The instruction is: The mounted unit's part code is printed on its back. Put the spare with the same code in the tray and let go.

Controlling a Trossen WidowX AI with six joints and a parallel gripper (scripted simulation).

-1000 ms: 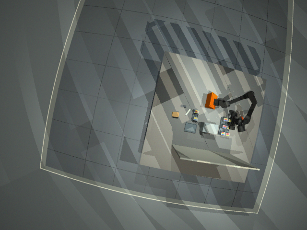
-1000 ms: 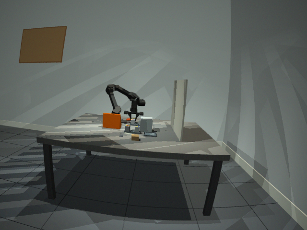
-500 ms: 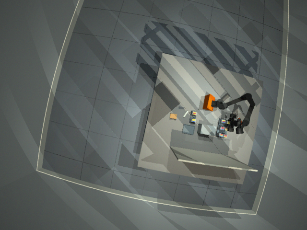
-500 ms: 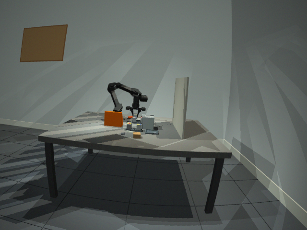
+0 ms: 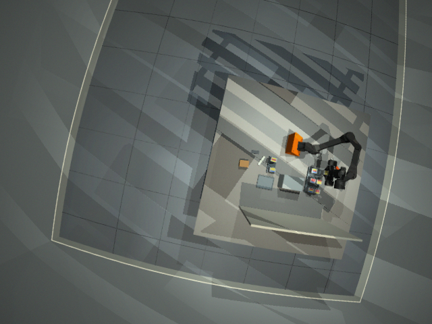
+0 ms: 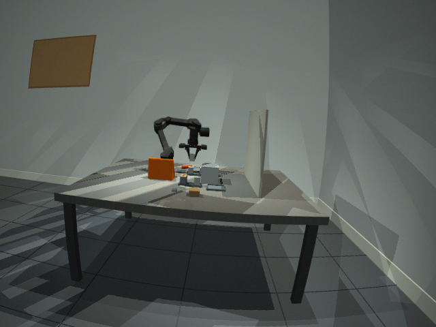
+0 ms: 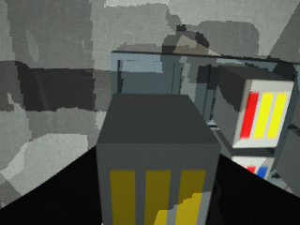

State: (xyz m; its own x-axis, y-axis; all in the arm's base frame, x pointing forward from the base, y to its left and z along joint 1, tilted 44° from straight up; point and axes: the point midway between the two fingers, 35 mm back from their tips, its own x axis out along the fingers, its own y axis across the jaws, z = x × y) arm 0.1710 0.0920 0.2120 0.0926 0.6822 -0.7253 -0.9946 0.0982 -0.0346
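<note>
My gripper tip is now 43 cm to the left of the shallow blue-grey tray, 13 cm short of it and 9 cm above it. Also, from my gripper tip: upright grey panel 36 cm ahead, 26 cm to the right, 13 cm above; then grey block 23 cm to the right, 11 cm ahead, 4 cm below; then tan block 62 cm to the right, 8 cm below, 1 cm ahead.
</note>
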